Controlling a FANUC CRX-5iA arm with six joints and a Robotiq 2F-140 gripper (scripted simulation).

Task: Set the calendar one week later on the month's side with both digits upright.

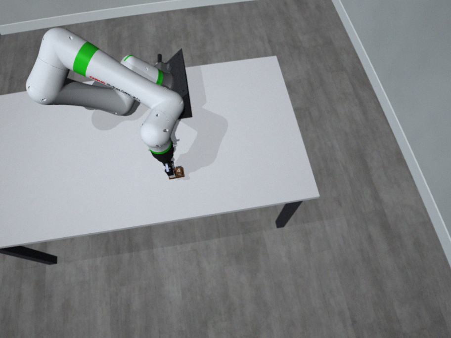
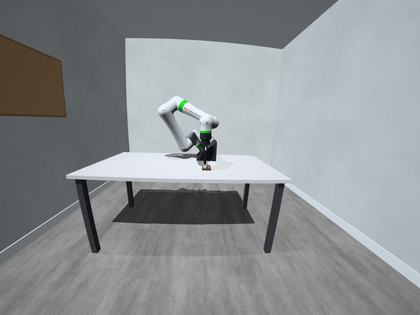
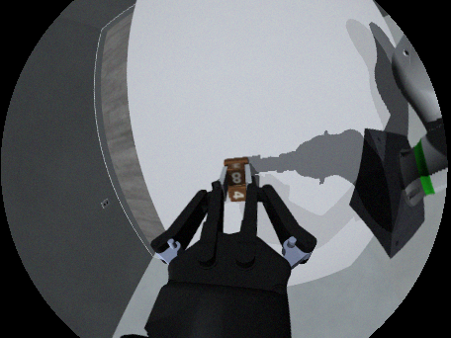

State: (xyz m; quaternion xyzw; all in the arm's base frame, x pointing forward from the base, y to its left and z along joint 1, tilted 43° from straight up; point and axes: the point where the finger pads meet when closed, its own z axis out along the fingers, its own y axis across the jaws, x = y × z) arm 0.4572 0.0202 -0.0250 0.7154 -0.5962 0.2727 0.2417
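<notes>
Now: hand 30 mm to the right of the brown cube and 30 mm above it. The rest, counted from my hand: brown wooden tray 20 mm to the left, 40 mm below.
</notes>
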